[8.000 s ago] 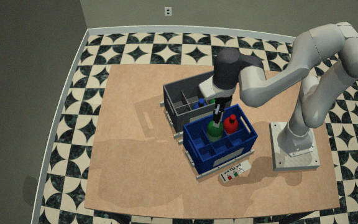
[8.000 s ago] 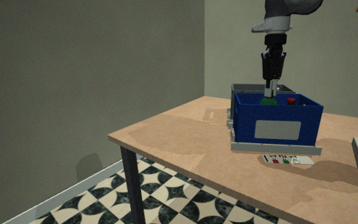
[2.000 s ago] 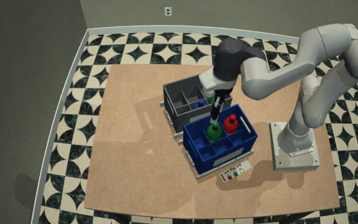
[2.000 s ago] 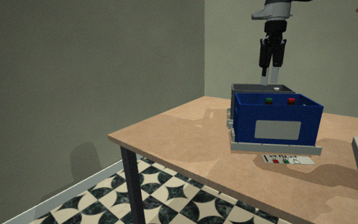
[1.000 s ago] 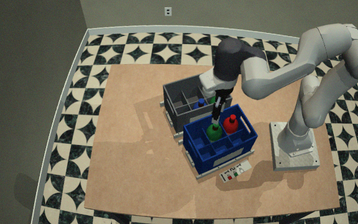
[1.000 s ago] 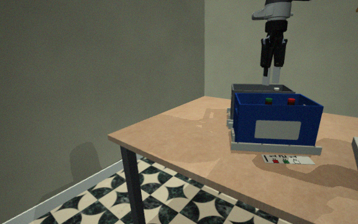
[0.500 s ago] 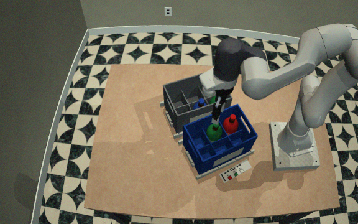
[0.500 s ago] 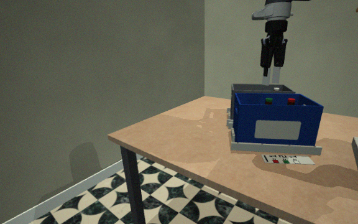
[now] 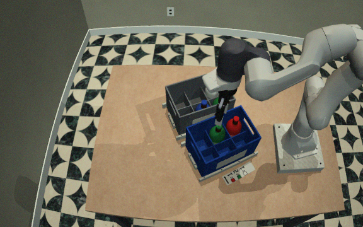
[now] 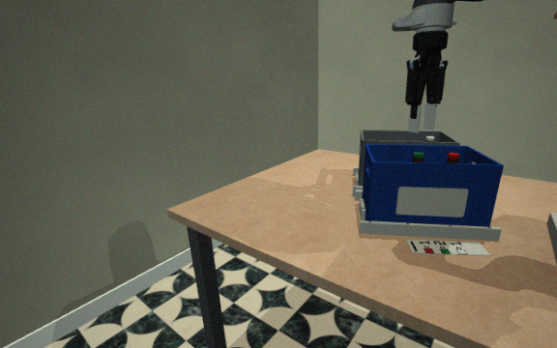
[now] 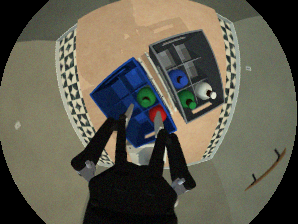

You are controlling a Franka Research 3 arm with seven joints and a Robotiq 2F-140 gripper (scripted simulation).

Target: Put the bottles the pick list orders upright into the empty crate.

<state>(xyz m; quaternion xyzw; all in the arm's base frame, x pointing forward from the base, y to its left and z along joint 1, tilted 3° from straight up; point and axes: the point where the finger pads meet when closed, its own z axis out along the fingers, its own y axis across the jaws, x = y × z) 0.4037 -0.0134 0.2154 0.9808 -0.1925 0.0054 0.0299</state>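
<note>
My hand is 6 cm short of the blue bottle, 12 cm to the left of it and 17 cm above it. The rest, counted from my hand: blue crate 2 cm behind, 4 cm to the left, 17 cm below; then red bottle 8 cm behind, 4 cm to the right, 17 cm below; then grey crate 8 cm ahead, 17 cm to the right, 17 cm below.
</note>
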